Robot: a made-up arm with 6 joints.
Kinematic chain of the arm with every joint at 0, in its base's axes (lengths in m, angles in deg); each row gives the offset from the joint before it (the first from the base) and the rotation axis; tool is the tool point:
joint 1: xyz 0 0 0.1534 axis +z
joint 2: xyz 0 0.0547 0 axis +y
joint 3: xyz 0 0 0.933 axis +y
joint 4: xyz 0 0 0.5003 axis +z
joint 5: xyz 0 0 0 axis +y
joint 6: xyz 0 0 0.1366 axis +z
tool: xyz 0 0 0
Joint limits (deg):
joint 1: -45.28..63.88
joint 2: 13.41..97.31
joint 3: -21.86..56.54
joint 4: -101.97..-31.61
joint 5: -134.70..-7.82
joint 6: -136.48..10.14
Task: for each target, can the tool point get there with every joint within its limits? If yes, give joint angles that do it. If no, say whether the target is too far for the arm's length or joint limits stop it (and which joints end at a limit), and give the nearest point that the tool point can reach.
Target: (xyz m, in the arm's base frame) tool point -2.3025 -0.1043 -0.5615
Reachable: no: too far | nearest point 0.3231 1.0682 -0.3841 | short by 2.881 m
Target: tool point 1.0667 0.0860 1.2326
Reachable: yes | joints -0.70 34.11 30.53 -44.64 -27.48 -3.98
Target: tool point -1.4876 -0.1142 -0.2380
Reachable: no: joint limits stop it (at a limit: joint 1, joint 2, joint 3, joint 4) | nearest point 0.3308 1.0538 -0.3583 | short by 2.165 m
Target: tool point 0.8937 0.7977 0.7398
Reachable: yes | joints 32.77 50.03 40.22 -94.73 -103.58 -51.69
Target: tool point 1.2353 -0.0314 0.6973
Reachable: yes | joints -10.07 54.78 34.42 -90.24 -107.35 -39.22
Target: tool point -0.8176 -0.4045 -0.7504
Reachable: no: joint limits stop it (at a limit: joint 1, joint 2, joint 3, joint 4, joint 5) | nearest point 0.8702 -0.6660 -0.3370 | short by 1.757 m
